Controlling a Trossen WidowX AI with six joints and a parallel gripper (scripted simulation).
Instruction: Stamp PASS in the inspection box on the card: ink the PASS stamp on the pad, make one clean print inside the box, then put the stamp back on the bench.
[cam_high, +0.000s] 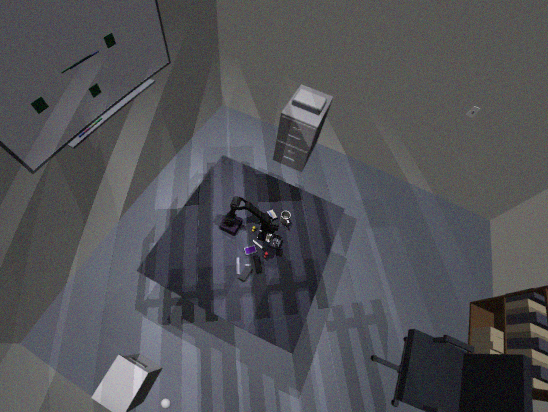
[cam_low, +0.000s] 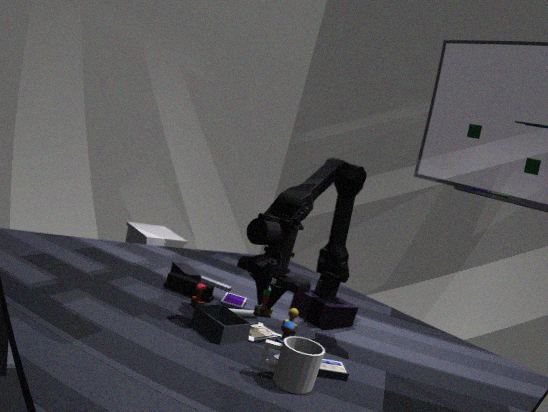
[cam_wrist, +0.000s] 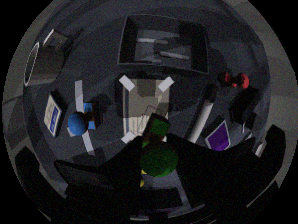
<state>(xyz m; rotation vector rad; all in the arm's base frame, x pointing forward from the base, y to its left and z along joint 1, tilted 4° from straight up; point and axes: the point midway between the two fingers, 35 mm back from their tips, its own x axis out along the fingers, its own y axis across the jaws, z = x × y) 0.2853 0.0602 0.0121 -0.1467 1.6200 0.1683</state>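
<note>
The white card lies 70 mm below my gripper tip, 10 mm to the left of it and 10 mm ahead of it. The rest, counted from my gripper tip: green-knobbed stamp right at my gripper tip; then purple ink pad 160 mm to the right, 60 mm below, 30 mm behind; then dark tray 110 mm ahead, 50 mm below.
</note>
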